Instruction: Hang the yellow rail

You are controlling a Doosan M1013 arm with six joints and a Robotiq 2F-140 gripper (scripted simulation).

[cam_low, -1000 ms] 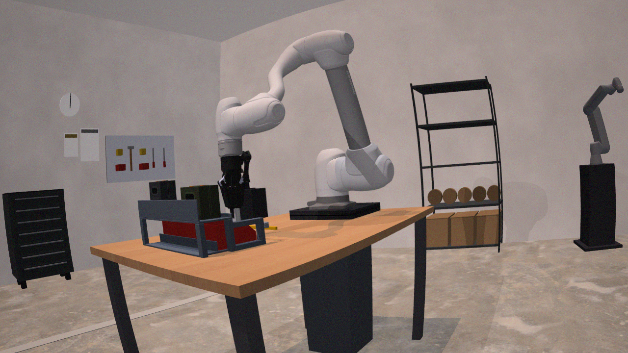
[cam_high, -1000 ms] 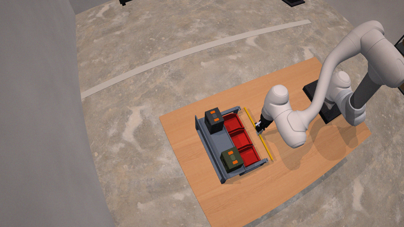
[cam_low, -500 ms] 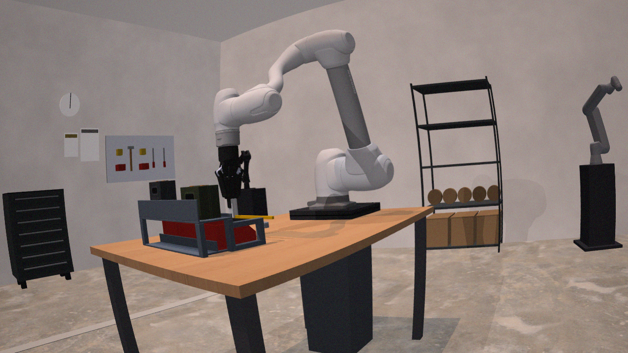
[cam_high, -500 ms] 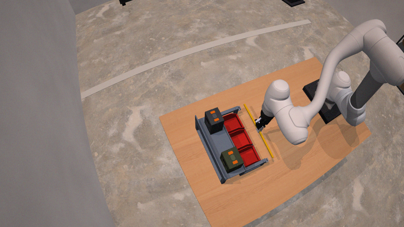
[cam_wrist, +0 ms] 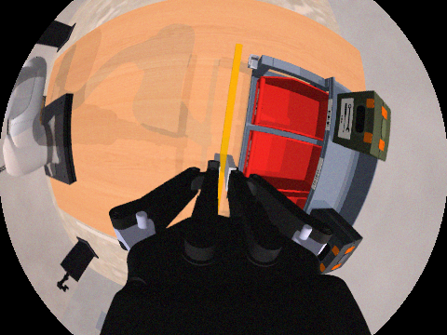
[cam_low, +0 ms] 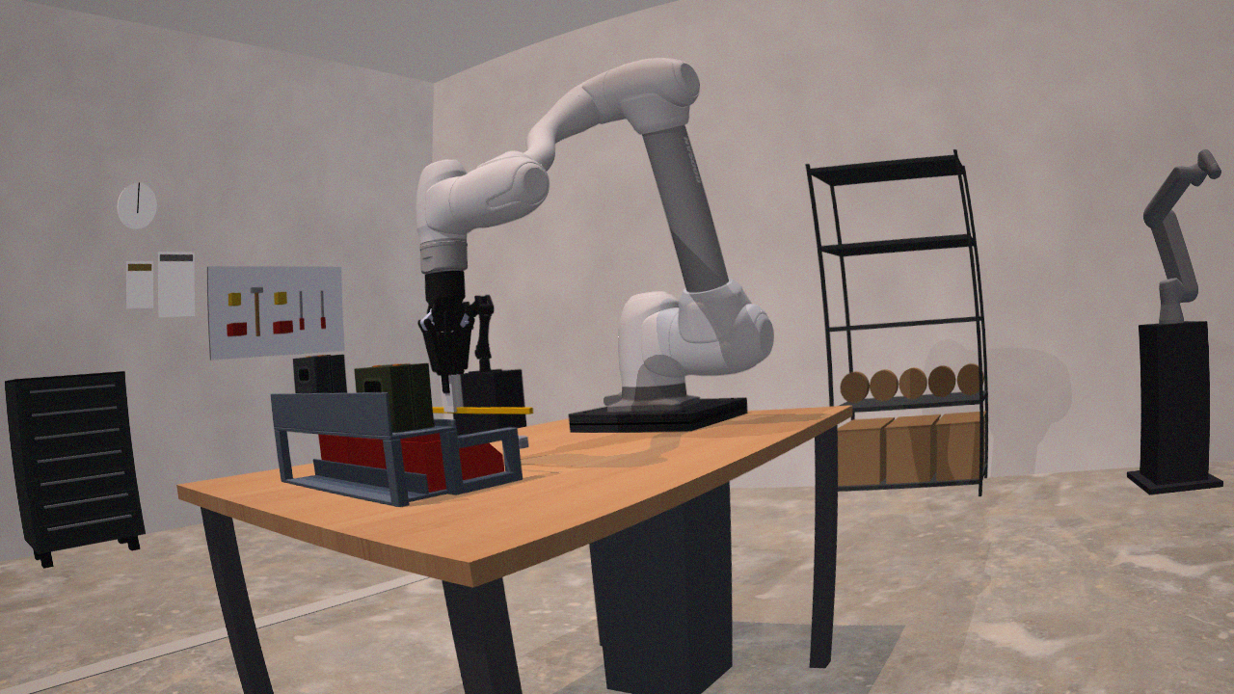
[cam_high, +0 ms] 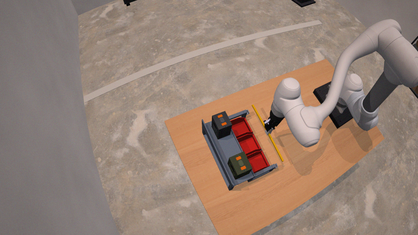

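My gripper is now 4 cm short of the rack bar, 1 cm to the left of it and 13 cm above it. From my hand the other things lie so: green box: 26 cm ahead, 7 cm to the left, 1 cm above; yellow rail: 3 cm below; black box: 21 cm ahead, 16 cm to the right, 2 cm above.
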